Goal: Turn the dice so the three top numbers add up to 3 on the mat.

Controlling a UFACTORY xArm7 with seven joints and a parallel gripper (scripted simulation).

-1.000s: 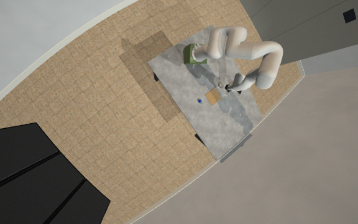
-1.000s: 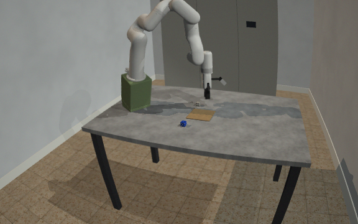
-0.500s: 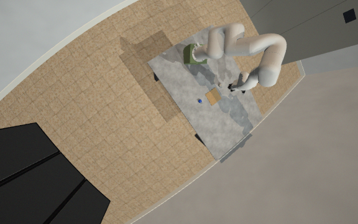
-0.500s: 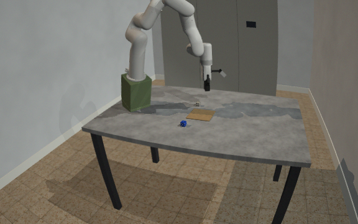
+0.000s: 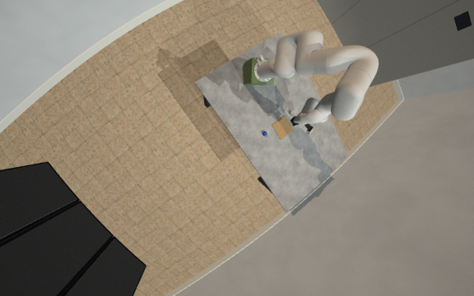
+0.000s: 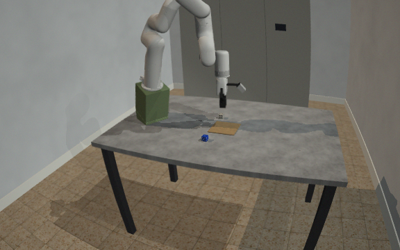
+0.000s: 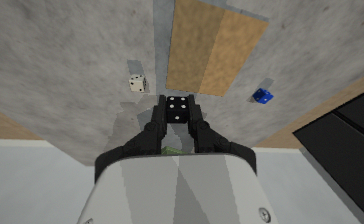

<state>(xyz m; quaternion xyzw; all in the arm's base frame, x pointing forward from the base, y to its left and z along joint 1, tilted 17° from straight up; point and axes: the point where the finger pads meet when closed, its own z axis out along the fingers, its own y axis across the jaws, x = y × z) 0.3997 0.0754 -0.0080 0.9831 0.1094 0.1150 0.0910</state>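
My gripper is now 120 mm above the tan mat, 50 mm to the left of it and 30 mm short of it. Round my hand: white die: 110 mm below, 70 mm to the left, 40 mm behind; then blue die: 210 mm to the right, 110 mm below, 20 mm behind; then black die: 10 mm below.
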